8 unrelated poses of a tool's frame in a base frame.
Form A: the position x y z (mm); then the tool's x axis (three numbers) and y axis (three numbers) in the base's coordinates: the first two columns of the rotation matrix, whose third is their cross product.
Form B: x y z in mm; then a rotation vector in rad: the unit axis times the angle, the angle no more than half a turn. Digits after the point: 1 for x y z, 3 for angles.
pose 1, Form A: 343.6 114.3 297.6 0.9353 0.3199 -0.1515 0.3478 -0.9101 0.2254
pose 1, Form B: 343.6 114.3 297.6 2.842 0.498 -0.162
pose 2, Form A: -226.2 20.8 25.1 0.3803 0.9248 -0.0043 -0.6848 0.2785 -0.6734
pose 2, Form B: -226.2 20.8 25.1 -0.652 -0.432 1.125
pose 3, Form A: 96.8 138.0 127.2 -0.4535 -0.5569 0.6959 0.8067 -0.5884 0.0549
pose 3, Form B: 96.8 138.0 127.2 -0.815 -0.486 -2.090
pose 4, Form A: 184.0 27.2 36.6 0.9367 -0.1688 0.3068 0.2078 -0.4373 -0.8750
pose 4, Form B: 184.0 27.2 36.6 -1.979 -0.028 -0.424
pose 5, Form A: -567.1 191.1 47.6 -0.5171 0.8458 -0.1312 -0.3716 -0.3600 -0.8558
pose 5, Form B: -567.1 191.1 47.6 -0.742 -1.028 1.955
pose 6, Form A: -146.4 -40.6 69.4 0.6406 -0.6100 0.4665 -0.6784 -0.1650 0.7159
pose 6, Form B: -146.4 -40.6 69.4 1.853 -1.027 0.085
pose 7, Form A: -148.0 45.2 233.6 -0.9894 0.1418 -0.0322 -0.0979 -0.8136 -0.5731
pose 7, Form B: -148.0 45.2 233.6 -0.111 -0.903 2.875
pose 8, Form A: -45.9 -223.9 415.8 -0.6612 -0.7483 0.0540 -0.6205 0.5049 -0.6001
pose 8, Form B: -45.9 -223.9 415.8 -1.170 2.535 -0.881
